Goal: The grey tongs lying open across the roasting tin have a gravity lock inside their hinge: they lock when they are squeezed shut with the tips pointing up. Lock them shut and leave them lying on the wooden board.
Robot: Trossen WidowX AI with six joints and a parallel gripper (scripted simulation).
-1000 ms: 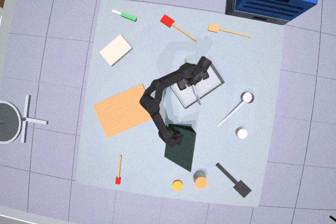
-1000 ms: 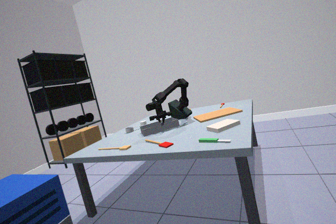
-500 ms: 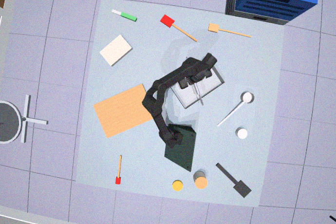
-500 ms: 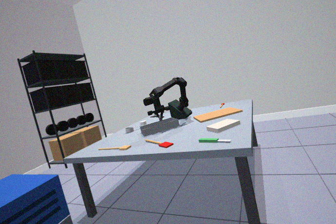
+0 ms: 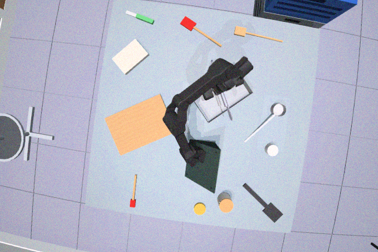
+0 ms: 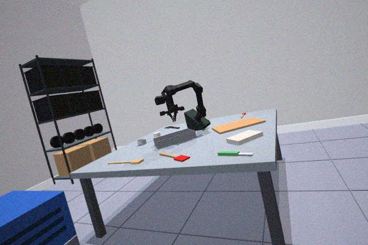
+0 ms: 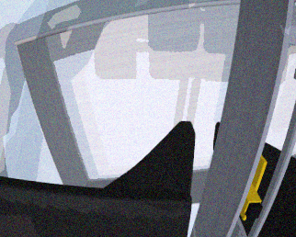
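The roasting tin lies 1 cm behind my gripper tip, 5 cm to the right of it and 13 cm below it. Also, from my gripper tip: yellow piece (1 cm ahead, 4 cm above); then wooden board (29 cm behind, 37 cm to the left, 14 cm below); then red spatula (34 cm ahead, 18 cm to the left, 15 cm below).
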